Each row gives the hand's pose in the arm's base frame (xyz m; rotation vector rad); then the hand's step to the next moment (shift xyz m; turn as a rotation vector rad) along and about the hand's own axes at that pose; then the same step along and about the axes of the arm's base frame.
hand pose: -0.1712 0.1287 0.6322 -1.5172 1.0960 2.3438
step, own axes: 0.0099 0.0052 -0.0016 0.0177 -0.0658 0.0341
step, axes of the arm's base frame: -0.0061 -0.0073 -0.0061 -0.0021 0.0649 -0.0398
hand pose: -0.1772 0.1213 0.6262 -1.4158 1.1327 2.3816
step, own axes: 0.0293 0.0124 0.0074 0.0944 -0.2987 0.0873
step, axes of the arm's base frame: -0.0269 -0.0108 -0.0150 0.0296 0.2462 -0.2104
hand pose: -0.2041 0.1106 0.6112 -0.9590 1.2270 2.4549
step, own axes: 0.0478 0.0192 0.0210 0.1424 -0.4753 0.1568
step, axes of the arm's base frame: -0.0548 0.0007 -0.0098 0.0450 0.4064 -0.3219
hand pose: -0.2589 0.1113 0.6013 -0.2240 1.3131 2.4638
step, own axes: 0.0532 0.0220 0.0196 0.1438 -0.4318 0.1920
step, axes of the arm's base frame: -0.0572 0.0166 0.0124 0.0285 0.4134 -0.2689
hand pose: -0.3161 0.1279 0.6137 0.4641 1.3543 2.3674
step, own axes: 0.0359 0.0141 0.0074 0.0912 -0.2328 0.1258
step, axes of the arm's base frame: -0.0303 0.0159 0.0194 0.0136 0.2460 -0.1329
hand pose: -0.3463 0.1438 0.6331 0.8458 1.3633 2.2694
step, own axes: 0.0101 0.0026 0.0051 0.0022 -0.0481 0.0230
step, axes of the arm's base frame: -0.0043 0.0080 0.0072 0.0134 0.0392 -0.0336
